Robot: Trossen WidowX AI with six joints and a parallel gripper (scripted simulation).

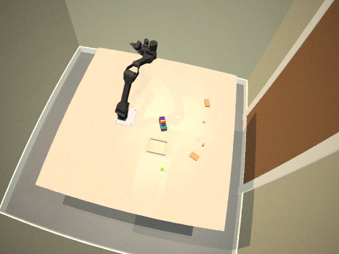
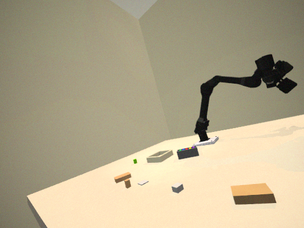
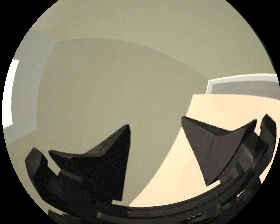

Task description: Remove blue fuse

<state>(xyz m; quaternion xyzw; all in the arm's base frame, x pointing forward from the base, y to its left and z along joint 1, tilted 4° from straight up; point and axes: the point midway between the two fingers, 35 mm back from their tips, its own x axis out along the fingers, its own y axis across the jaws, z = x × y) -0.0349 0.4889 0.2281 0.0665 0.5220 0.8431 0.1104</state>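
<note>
Right now the blue fuse is 49 cm to the right of my gripper tip, 38 cm ahead of it and 25 cm below it. Also, from my gripper tip: tan box 67 cm ahead, 26 cm below, 20 cm to the right; then pale tray 65 cm to the right, 37 cm ahead, 27 cm below; then grey cube 67 cm ahead, 37 cm to the right, 27 cm below.
</note>
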